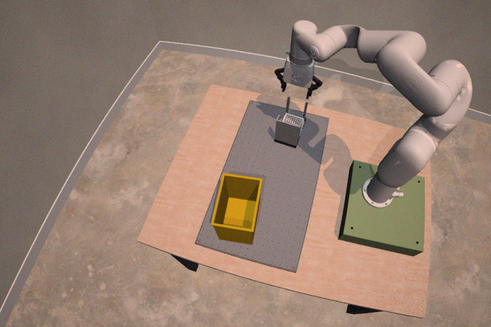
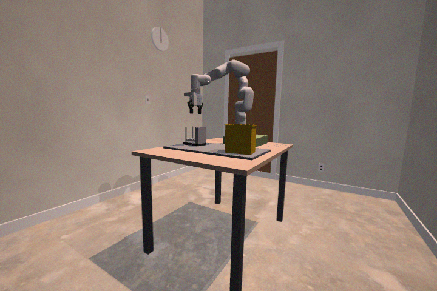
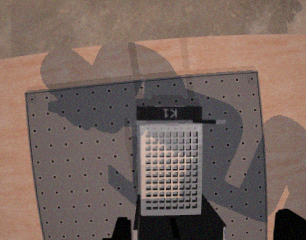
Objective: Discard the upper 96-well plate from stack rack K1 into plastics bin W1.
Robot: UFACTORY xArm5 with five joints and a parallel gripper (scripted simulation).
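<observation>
My gripper is now 220 mm above the 96-well plate. From my hand the other things lie so: yellow plastics bin W1: 150 mm ahead, 410 mm to the left, 170 mm below.
</observation>
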